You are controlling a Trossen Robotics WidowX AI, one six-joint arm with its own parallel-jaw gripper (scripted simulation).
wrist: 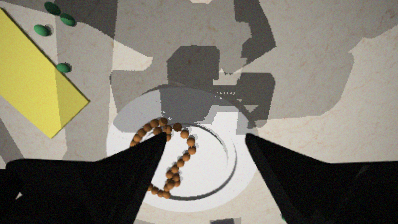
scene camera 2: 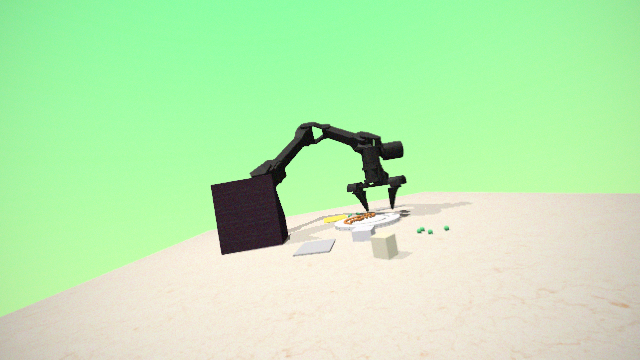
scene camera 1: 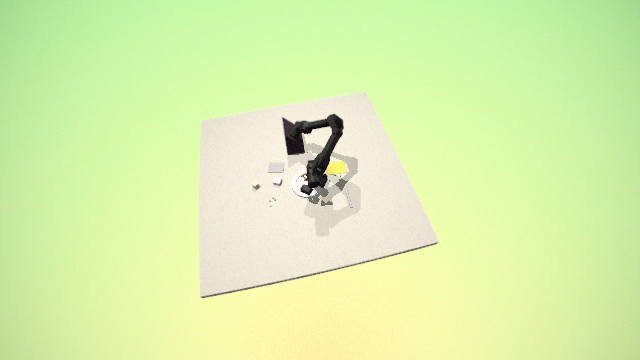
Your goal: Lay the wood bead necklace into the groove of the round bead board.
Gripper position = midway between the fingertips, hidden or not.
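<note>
Open and holding nothing, my gripper (scene camera 2: 379, 210) shows in the wrist view too, the same gripper (wrist: 206, 136). I can also see a round white bead board (wrist: 207, 166).
</note>
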